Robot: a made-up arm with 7 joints.
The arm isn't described. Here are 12 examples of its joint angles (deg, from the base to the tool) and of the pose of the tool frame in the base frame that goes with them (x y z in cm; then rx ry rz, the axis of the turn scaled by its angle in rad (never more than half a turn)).
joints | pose
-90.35 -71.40 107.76 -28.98 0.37 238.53 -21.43 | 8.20 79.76 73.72 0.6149 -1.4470 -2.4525
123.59 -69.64 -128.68 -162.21 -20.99 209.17 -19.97 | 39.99 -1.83 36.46 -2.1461 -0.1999 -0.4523
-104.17 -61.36 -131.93 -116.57 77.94 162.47 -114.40 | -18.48 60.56 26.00 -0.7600 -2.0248 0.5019
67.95 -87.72 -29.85 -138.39 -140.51 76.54 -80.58 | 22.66 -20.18 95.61 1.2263 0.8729 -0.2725
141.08 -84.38 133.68 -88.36 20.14 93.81 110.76 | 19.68 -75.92 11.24 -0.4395 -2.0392 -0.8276
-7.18 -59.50 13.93 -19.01 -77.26 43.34 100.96 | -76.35 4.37 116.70 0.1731 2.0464 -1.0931
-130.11 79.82 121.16 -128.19 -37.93 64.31 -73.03 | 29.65 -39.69 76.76 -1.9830 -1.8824 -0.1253
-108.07 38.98 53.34 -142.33 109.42 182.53 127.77 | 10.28 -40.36 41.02 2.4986 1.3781 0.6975
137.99 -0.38 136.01 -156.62 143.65 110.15 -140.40 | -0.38 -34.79 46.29 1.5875 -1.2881 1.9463
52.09 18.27 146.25 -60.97 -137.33 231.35 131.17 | -17.28 1.23 122.10 0.7645 -1.2641 0.5657
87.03 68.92 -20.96 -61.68 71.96 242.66 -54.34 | 20.10 75.59 51.58 -1.8240 -0.6488 -2.3909
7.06 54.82 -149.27 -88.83 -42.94 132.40 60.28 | 28.63 -33.15 126.51 -0.1026 -1.1704 0.2140
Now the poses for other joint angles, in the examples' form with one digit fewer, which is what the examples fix.
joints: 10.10 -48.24 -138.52 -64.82 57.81 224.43 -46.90
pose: -71.7 -27.9 77.4 -0.444 -1.673 0.464
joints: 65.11 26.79 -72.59 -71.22 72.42 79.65 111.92
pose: 71.4 22.9 106.4 -1.561 2.023 0.905
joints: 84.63 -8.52 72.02 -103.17 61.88 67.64 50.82
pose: -60.9 14.8 92.1 1.270 1.828 -0.990
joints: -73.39 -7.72 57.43 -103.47 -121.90 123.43 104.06
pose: 59.9 -5.6 92.2 1.170 -0.497 1.523
